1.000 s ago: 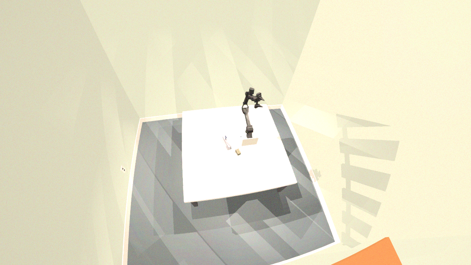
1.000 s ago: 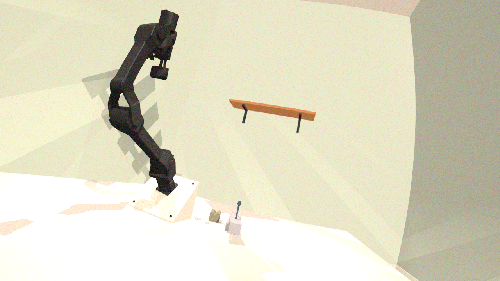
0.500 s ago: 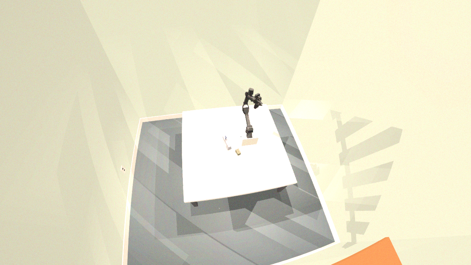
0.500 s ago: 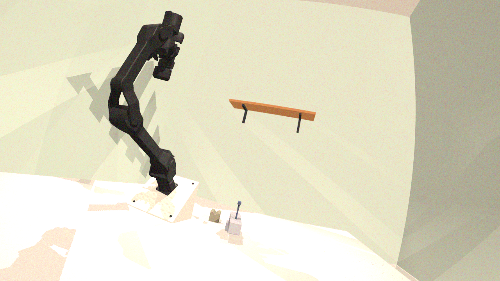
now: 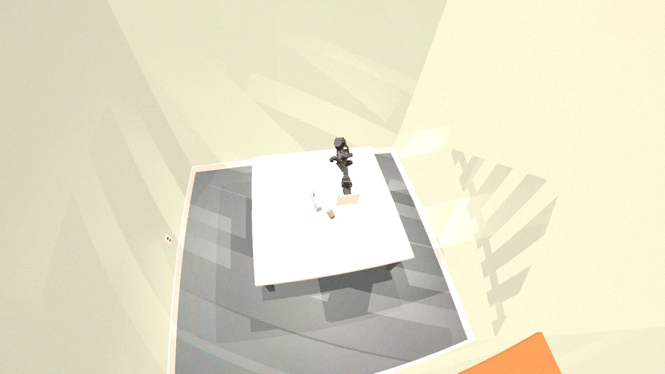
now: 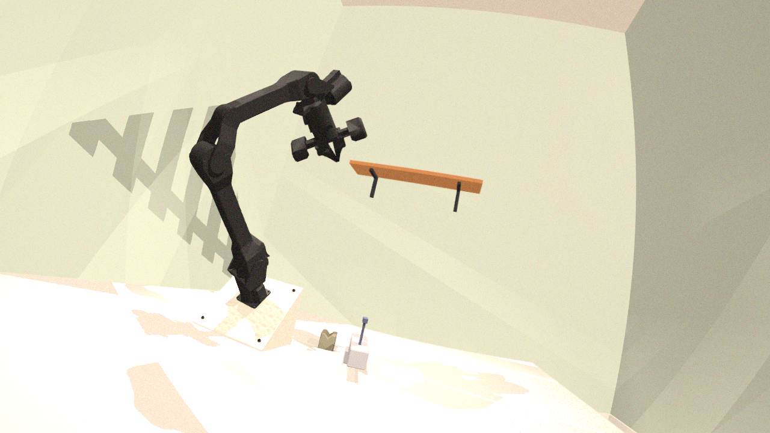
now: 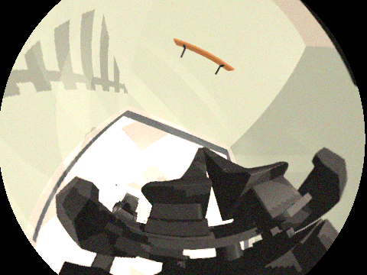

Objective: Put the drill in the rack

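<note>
Now: gripper tip 390 mm above the small dark key, 200 mm short of it and 70 mm to the left of it. From my gripper tip the other things lie so: light grey box (440 mm below, 180 mm ahead, 40 mm to the right); then rack (470 mm below, 90 mm to the left, 50 mm ahead); then drill (440 mm below, 180 mm ahead, 20 mm to the right).
</note>
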